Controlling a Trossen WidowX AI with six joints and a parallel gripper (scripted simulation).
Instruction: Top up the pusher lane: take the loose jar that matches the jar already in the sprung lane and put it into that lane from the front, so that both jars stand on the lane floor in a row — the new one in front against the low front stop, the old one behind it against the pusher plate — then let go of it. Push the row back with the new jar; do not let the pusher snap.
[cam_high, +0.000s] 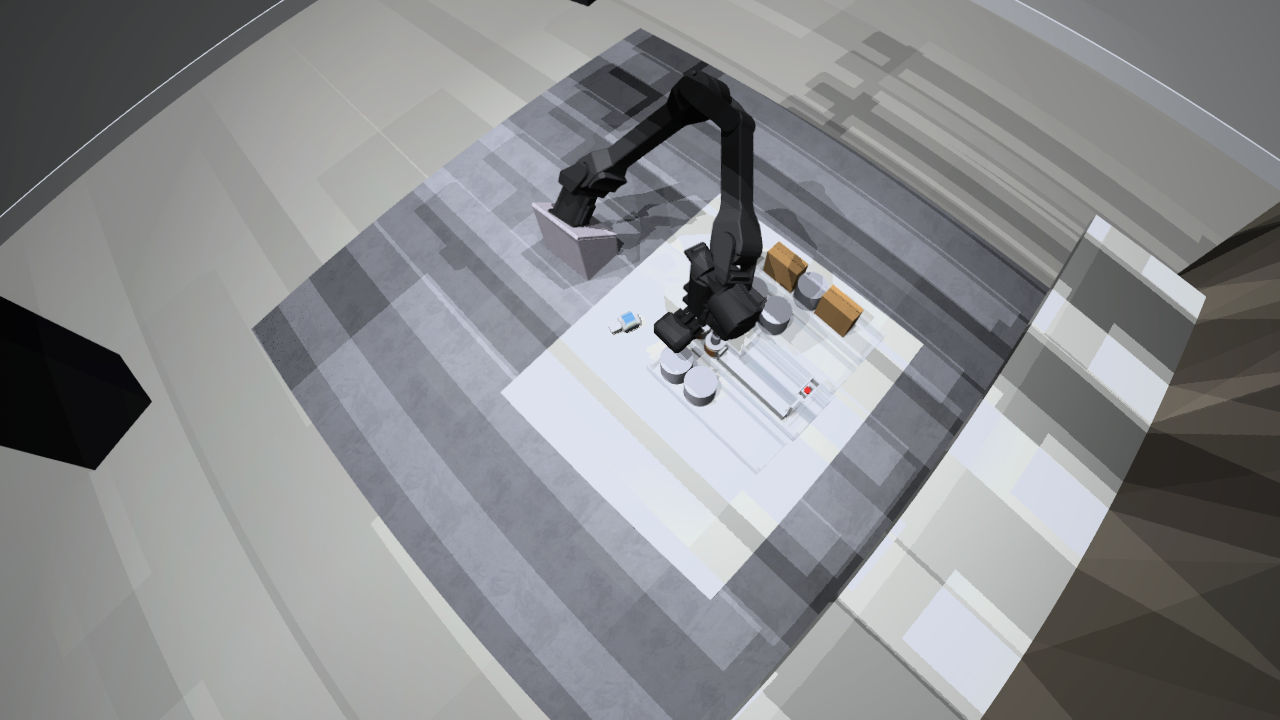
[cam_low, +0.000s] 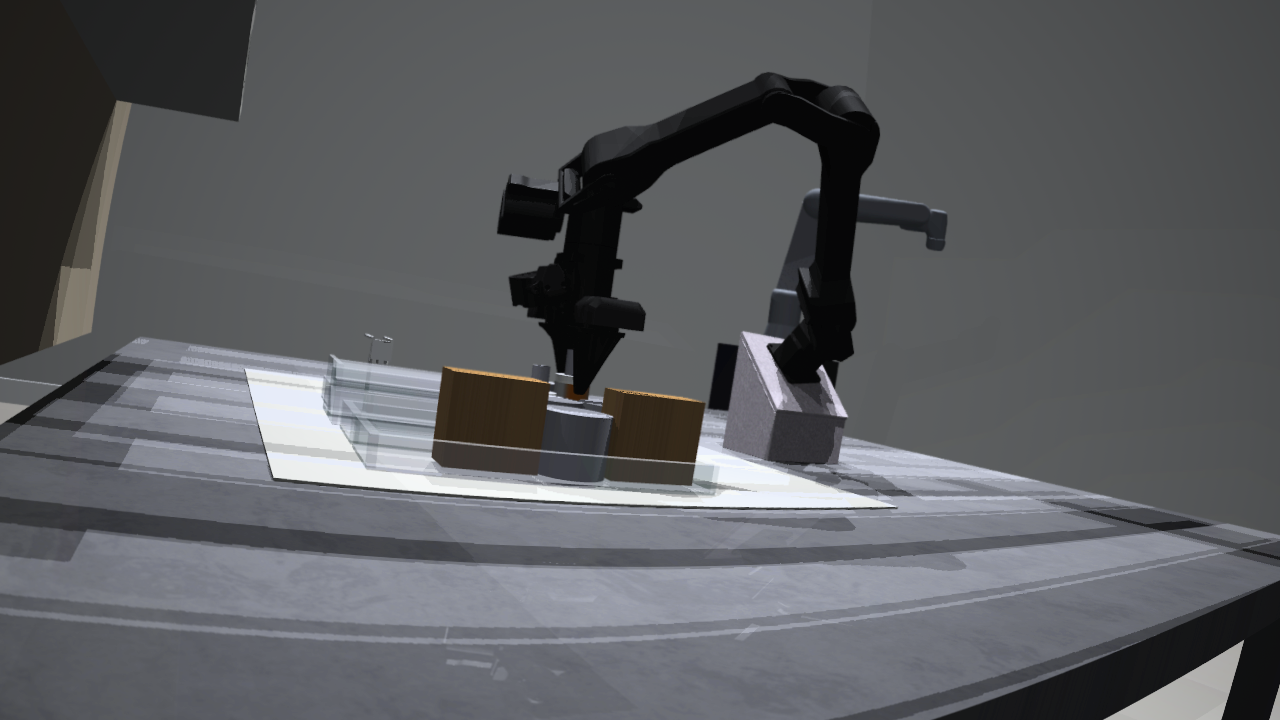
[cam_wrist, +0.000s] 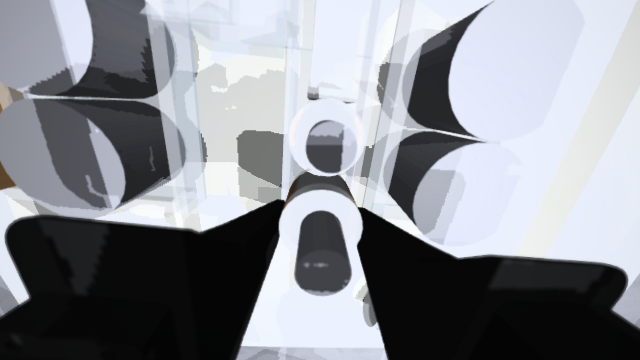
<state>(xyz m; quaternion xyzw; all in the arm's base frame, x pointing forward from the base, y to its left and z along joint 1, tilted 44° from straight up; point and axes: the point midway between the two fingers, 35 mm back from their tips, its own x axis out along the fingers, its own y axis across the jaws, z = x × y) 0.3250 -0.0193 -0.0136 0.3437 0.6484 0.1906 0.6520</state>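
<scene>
Now: the clear sprung lane 15 cm ahead of my gripper tip and 3 cm below it. From my gripper tip the other things lie so: small blue-banded jar: 14 cm behind, 7 cm to the right, 4 cm below; red marker: 22 cm ahead, 2 cm above.
</scene>
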